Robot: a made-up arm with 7 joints.
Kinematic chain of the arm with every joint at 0, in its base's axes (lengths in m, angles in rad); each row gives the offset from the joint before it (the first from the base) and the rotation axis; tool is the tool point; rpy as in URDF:
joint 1: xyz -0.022 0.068 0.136 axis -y
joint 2: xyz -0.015 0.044 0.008 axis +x
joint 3: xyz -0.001 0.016 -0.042 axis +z
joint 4: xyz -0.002 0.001 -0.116 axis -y
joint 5: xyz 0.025 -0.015 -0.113 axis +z
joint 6: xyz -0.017 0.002 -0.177 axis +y
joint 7: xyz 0.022 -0.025 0 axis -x
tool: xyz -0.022 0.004 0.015 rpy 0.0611 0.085 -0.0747
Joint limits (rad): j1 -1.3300..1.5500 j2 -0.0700..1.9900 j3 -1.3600..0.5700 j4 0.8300..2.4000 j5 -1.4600..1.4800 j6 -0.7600..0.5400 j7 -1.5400..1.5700
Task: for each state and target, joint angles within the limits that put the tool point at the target. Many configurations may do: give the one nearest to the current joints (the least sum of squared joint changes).
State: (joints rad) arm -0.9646 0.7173 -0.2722 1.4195 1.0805 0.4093 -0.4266
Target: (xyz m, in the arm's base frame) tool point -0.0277 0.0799 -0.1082
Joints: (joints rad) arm -1.1036 0.7851 -0.3622 1.7592 1.0981 0.3964 -0.4278
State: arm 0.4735 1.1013 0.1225 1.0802 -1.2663 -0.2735 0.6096
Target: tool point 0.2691 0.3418 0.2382
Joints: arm 1.1816 0.7321 -0.0267 0.8771 -1.2516 -0.2974 0.7520
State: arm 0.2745 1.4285 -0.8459 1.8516 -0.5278 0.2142 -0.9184
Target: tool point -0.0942 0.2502 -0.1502
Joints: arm -0.2648 1.3089 -1.3600 1.3888 -0.4969 0.2184 -0.9856
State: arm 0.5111 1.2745 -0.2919 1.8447 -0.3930 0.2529 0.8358
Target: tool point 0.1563 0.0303 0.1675
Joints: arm 0.6117 0.9300 -0.5594 2.1993 -0.3653 0.2704 0.8738
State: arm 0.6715 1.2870 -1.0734 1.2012 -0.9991 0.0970 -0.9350
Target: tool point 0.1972 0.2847 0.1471
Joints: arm 0.9008 1.7910 -0.8842 1.7062 -1.0320 0.0912 -0.8508
